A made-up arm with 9 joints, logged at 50 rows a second.
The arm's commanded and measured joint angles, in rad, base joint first. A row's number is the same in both.
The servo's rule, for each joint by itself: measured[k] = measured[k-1] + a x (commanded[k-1-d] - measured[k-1]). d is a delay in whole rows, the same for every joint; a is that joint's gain. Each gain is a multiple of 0.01, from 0.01 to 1. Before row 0 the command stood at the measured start. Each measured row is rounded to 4 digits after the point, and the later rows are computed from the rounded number. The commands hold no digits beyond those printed.
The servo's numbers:
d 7
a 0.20 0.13 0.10 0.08 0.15 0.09 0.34 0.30 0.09
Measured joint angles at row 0:
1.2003 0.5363 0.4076 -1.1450 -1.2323 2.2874 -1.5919 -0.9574 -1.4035
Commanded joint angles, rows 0 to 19:
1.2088 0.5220 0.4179 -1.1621 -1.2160 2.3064 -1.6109 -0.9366 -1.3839
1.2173 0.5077 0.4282 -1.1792 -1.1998 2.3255 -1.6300 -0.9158 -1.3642
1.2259 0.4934 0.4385 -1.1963 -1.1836 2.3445 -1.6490 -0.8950 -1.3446
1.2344 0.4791 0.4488 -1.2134 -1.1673 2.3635 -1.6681 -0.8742 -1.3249
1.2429 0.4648 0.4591 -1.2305 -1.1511 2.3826 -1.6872 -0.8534 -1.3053
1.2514 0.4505 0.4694 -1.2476 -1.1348 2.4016 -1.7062 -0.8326 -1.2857
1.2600 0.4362 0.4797 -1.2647 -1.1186 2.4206 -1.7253 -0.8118 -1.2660
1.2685 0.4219 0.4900 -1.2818 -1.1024 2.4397 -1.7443 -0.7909 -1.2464
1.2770 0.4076 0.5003 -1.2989 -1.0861 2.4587 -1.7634 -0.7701 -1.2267
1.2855 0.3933 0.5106 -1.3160 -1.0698 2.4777 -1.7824 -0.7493 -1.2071
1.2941 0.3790 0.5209 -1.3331 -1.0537 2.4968 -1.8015 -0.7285 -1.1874
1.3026 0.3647 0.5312 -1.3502 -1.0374 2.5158 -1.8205 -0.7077 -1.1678
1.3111 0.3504 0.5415 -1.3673 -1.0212 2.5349 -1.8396 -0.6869 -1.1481
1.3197 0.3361 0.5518 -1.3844 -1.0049 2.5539 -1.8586 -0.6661 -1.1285
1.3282 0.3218 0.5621 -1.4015 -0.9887 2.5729 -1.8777 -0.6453 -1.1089
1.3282 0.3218 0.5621 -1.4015 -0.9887 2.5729 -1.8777 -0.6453 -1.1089
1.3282 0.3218 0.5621 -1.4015 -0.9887 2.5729 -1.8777 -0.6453 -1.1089
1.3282 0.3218 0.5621 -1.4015 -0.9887 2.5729 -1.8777 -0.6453 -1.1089
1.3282 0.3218 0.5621 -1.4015 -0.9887 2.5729 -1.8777 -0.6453 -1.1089
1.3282 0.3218 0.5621 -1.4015 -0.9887 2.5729 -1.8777 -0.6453 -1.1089
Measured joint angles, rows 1 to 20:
1.2003 0.5363 0.4076 -1.1450 -1.2323 2.2874 -1.5919 -0.9574 -1.4035
1.2003 0.5363 0.4076 -1.1450 -1.2323 2.2874 -1.5919 -0.9574 -1.4035
1.2003 0.5363 0.4076 -1.1450 -1.2323 2.2874 -1.5919 -0.9574 -1.4035
1.2003 0.5363 0.4076 -1.1450 -1.2323 2.2874 -1.5919 -0.9574 -1.4035
1.2003 0.5363 0.4076 -1.1450 -1.2323 2.2874 -1.5919 -0.9574 -1.4035
1.2003 0.5363 0.4076 -1.1450 -1.2323 2.2874 -1.5919 -0.9574 -1.4035
1.2003 0.5363 0.4076 -1.1450 -1.2323 2.2874 -1.5919 -0.9574 -1.4035
1.2020 0.5344 0.4086 -1.1464 -1.2299 2.2891 -1.5984 -0.9512 -1.4017
1.2051 0.5309 0.4106 -1.1490 -1.2254 2.2924 -1.6091 -0.9406 -1.3983
1.2093 0.5260 0.4134 -1.1528 -1.2191 2.2971 -1.6227 -0.9269 -1.3935
1.2143 0.5199 0.4169 -1.1576 -1.2113 2.3031 -1.6381 -0.9111 -1.3873
1.2200 0.5127 0.4211 -1.1634 -1.2023 2.3103 -1.6548 -0.8938 -1.3799
1.2263 0.5046 0.4259 -1.1701 -1.1922 2.3185 -1.6723 -0.8754 -1.3714
1.2330 0.4957 0.4313 -1.1777 -1.1812 2.3277 -1.6903 -0.8563 -1.3619
1.2401 0.4861 0.4372 -1.1860 -1.1694 2.3378 -1.7087 -0.8367 -1.3515
1.2475 0.4759 0.4435 -1.1950 -1.1569 2.3487 -1.7273 -0.8167 -1.3403
1.2551 0.4652 0.4502 -1.2047 -1.1438 2.3603 -1.7460 -0.7965 -1.3283
1.2629 0.4540 0.4573 -1.2150 -1.1303 2.3726 -1.7649 -0.7761 -1.3156
1.2708 0.4424 0.4647 -1.2258 -1.1164 2.3855 -1.7838 -0.7556 -1.3023
1.2789 0.4304 0.4724 -1.2371 -1.1021 2.3989 -1.8028 -0.7350 -1.2884

